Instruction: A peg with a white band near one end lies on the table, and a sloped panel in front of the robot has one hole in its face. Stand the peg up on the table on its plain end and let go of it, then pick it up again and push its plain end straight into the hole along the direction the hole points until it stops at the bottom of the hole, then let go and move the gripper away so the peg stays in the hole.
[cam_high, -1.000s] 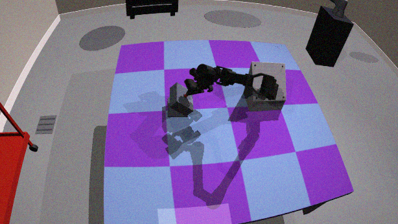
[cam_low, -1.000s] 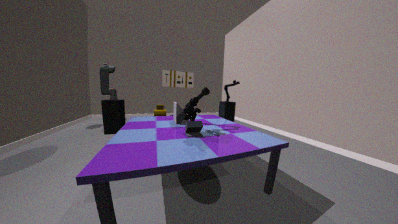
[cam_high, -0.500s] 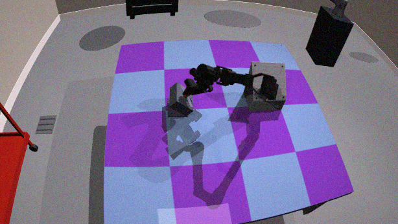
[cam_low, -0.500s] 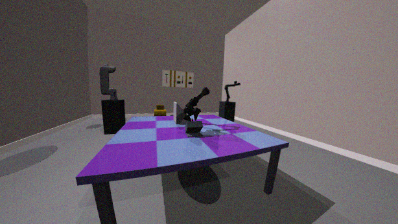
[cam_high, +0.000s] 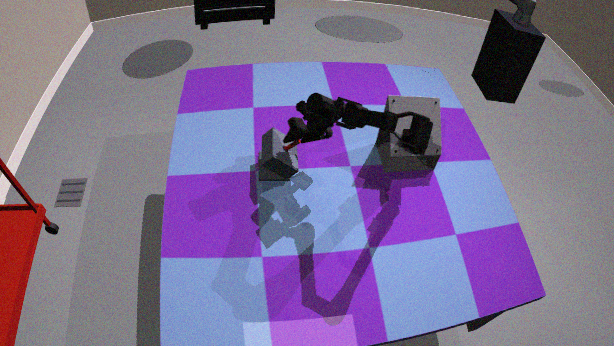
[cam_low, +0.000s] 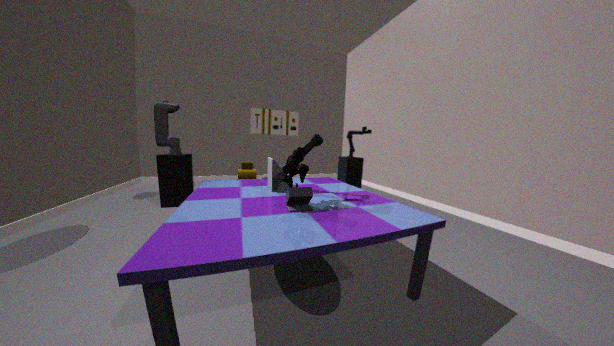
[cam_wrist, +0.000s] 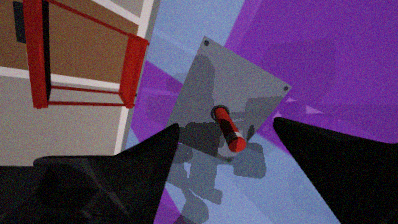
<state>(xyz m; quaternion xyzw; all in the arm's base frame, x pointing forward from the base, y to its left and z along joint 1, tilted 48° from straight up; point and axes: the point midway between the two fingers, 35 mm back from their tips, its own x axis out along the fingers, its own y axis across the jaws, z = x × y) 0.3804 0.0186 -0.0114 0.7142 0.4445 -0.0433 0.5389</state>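
The red peg lies 10 mm below my gripper tip. From my gripper tip the other things lie so: sloped panel (50 mm below, 40 mm ahead).
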